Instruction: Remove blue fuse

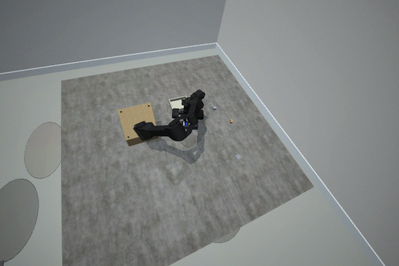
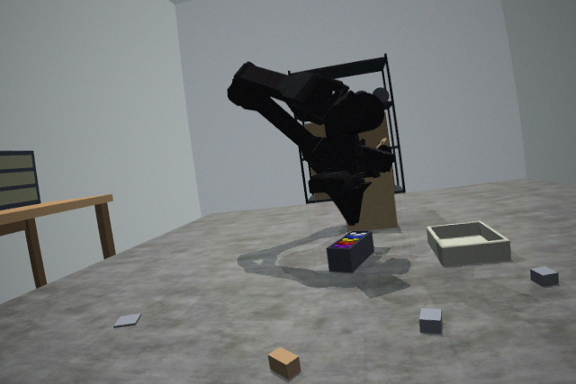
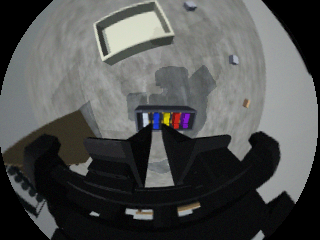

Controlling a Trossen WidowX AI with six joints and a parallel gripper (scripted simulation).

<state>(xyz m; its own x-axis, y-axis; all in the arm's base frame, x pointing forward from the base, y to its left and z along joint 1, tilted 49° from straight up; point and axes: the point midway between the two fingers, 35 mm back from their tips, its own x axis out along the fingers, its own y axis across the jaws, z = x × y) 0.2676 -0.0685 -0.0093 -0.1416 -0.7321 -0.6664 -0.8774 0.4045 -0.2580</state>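
Right now my gripper tip is 40 mm above the blue fuse. From my gripper tip the other things lie so: flat grey tile (330 mm to the right, 190 mm ahead, 60 mm below); then beige tray (180 mm to the left, 60 mm below, 40 mm ahead).
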